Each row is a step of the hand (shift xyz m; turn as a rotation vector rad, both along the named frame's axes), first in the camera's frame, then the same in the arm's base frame.
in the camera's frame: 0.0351 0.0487 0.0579 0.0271 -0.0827 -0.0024
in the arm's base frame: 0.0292 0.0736 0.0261 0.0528 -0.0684 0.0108
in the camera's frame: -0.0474 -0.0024 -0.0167 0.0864 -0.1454 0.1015
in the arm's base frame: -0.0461 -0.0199 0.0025 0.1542 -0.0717 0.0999
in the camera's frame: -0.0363 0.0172 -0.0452 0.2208 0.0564 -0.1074
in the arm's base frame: -0.0501 -0.0102 -0.0323 0.1528 0.0649 -0.1895
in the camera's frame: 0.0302 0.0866 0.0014 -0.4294 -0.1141 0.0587
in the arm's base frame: -0.0026 0.0855 -0.0330 -0.3331 -0.1856 0.2354
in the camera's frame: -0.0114 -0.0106 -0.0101 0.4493 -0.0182 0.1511
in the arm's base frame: -0.0091 -0.0160 -0.0021 0.4499 0.1494 -0.0187
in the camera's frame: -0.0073 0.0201 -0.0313 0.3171 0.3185 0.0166
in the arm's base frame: -0.0214 0.0047 -0.0309 0.1792 0.3692 -0.1840
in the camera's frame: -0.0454 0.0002 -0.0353 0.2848 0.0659 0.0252
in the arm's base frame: -0.0499 -0.0240 -0.0156 0.2404 0.1380 -0.0961
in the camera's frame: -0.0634 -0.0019 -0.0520 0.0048 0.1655 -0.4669
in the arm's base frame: -0.0696 -0.0364 -0.0236 -0.1704 -0.0230 -0.4646
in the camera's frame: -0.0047 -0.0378 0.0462 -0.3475 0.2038 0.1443
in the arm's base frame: 0.0205 -0.0180 0.0533 -0.3489 0.1511 0.1965
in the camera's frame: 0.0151 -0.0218 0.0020 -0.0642 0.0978 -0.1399
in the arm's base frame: 0.0218 -0.0151 0.0024 -0.1272 0.0203 -0.1291
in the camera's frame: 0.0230 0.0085 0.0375 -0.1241 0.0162 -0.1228
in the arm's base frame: 0.0272 0.0271 0.0231 -0.1484 -0.0612 -0.0704
